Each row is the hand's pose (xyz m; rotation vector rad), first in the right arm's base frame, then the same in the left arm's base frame.
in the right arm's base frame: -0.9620 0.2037 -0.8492 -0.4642 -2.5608 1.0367
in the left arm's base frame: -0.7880 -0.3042 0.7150 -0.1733 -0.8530 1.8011
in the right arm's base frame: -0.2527 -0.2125 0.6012 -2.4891 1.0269 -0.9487
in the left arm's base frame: 0.8592 -0.1004 0.5560 1.9640 -0.5605 -0.0955
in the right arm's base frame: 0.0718 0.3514 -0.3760 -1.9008 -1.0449 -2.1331
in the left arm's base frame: -0.0073 -0.5709 -0.0812 2.4750 1.4514 0.0186
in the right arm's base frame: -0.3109 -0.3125 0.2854 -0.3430 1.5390 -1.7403
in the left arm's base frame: 0.6176 -0.3050 0.6695 1.6858 -0.8908 2.0766
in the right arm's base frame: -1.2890 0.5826 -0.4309 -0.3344 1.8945 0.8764
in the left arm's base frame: -0.7428 0.3430 0.6482 0.2445 -2.9191 0.2447
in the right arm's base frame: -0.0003 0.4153 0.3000 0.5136 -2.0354 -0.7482
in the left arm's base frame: 0.4818 -0.0944 -0.0813 -0.6063 -1.0773 0.0783
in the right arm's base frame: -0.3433 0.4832 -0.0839 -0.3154 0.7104 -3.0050
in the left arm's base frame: -0.0062 -0.0771 0.0954 1.5678 0.7772 2.0314
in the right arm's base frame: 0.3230 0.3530 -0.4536 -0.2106 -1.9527 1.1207
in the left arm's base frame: 0.0403 -0.7676 -0.2490 -0.1931 -0.2372 1.5553
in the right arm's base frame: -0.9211 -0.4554 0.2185 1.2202 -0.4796 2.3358
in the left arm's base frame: 0.3501 -0.0522 1.1811 1.5131 0.8789 1.0283
